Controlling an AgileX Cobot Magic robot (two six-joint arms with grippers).
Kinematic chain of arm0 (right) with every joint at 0, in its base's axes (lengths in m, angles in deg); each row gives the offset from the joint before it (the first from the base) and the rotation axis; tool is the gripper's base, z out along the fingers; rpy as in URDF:
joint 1: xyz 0 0 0.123 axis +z
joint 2: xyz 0 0 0 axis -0.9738 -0.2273 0
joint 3: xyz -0.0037 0.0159 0.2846 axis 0.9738 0.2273 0
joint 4: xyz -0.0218 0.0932 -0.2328 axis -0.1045 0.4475 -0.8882
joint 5: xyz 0 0 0 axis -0.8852 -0.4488 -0.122
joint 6: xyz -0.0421 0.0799 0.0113 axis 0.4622 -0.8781 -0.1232
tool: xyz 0 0 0 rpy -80.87 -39.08 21.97
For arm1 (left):
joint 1: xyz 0 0 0.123 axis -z
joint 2: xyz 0 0 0 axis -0.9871 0.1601 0
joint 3: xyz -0.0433 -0.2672 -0.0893 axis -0.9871 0.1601 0
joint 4: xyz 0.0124 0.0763 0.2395 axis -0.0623 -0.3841 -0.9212
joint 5: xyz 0 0 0 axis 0.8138 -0.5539 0.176
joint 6: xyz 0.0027 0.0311 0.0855 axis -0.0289 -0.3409 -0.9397
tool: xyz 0 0 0 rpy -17.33 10.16 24.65
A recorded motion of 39 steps. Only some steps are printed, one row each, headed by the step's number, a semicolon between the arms.
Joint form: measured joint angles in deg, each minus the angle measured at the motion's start. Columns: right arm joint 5, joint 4, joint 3, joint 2, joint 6, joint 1; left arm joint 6, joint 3, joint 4, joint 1, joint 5, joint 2.
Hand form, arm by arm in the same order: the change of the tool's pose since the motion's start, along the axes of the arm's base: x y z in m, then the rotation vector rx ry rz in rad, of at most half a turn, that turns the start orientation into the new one. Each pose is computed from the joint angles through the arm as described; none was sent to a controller.
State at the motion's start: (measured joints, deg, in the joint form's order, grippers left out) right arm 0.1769 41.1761 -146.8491 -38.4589 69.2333 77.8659; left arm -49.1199 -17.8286 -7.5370 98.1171 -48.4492 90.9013
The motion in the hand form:
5: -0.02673 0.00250 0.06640 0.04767 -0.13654 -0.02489; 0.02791 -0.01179 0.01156 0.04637 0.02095 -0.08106
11: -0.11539 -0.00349 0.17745 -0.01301 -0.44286 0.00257; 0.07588 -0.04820 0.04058 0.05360 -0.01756 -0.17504
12: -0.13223 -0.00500 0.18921 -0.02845 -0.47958 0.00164; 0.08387 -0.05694 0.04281 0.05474 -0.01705 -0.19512
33: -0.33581 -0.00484 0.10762 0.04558 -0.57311 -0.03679; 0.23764 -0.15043 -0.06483 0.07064 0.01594 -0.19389
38: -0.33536 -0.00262 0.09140 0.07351 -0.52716 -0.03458; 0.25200 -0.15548 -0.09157 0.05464 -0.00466 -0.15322
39: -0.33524 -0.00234 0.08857 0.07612 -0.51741 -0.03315; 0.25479 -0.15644 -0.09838 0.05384 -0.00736 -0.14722
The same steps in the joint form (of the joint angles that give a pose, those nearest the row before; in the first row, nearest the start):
5: -0.29 2.16 0.11 8.93 -1.60 0.00; -3.81 -8.43 0.02 0.30 -4.46 7.10
11: -0.86 -1.22 2.15 28.35 -0.16 0.00; -4.58 -25.54 -0.53 3.89 -8.27 18.92
12: -1.01 -2.13 3.07 31.49 -0.16 0.00; -4.58 -28.52 -0.57 4.79 -9.05 21.24
33: 7.57 2.46 53.28 78.80 1.49 0.01; -1.34 -63.08 -2.74 8.51 -4.33 61.59
38: 8.05 4.40 56.90 79.18 2.07 0.00; -0.32 -63.40 -2.79 8.51 1.00 65.32
39: 8.02 4.62 57.47 79.18 2.19 0.00; -0.27 -63.40 -2.79 8.51 2.08 66.18

